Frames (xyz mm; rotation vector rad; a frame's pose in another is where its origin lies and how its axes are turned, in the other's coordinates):
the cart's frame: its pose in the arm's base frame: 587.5 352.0 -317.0 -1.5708 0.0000 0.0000
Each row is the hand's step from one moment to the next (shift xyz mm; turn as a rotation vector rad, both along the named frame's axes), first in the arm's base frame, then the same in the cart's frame.
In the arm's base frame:
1: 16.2 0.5 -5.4 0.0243 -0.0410 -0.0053
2: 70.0 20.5 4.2 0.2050 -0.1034 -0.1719
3: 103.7 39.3 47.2 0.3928 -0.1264 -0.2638
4: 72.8 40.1 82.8 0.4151 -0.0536 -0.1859
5: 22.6 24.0 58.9 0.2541 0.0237 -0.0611
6: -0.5 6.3 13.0 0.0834 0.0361 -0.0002
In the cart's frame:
1: 16.2 5.4 0.5 0.0243 0.0053 -0.0410
2: 70.0 -4.2 20.5 0.2050 0.1719 -0.1034
3: 103.7 -47.2 39.3 0.3928 0.2638 -0.1264
4: 72.8 -82.8 40.1 0.4151 0.1859 -0.0536
5: 22.6 -58.9 24.0 0.2541 0.0611 0.0237
6: -0.5 -13.0 6.3 0.0834 0.0002 0.0361

